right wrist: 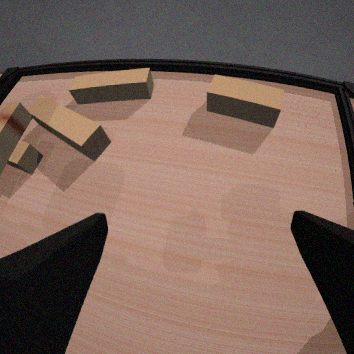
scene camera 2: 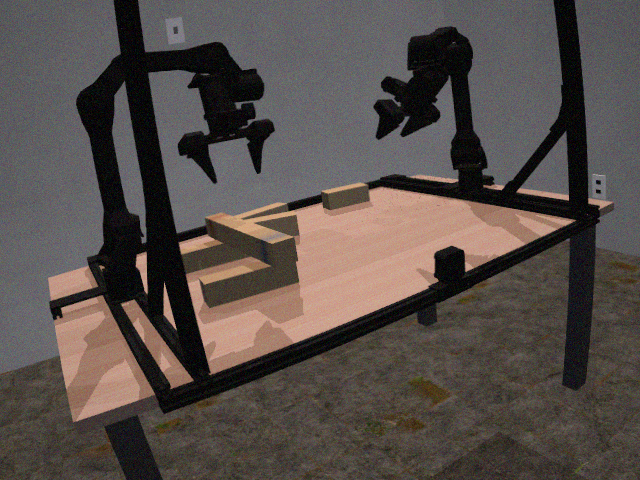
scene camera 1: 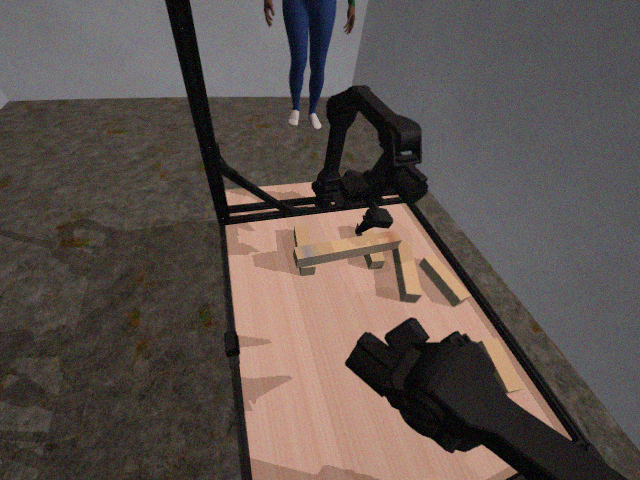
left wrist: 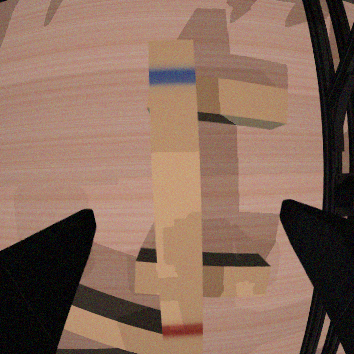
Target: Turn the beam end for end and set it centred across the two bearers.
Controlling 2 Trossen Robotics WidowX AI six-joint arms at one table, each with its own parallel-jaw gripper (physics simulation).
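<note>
The beam lies across the two bearers, a blue band near one end and a red band near the other. One bearer is under the blue-band part. The other bearer is nearer the red-band end, which shows at the left edge of the right wrist view. My left gripper is open and empty above the beam. My right gripper is open and empty, raised away from it.
A loose block lies close to the beam's red end; whether they touch is unclear. A second block and a third lie near the table's edge rail. Frame posts stand at the table's sides.
</note>
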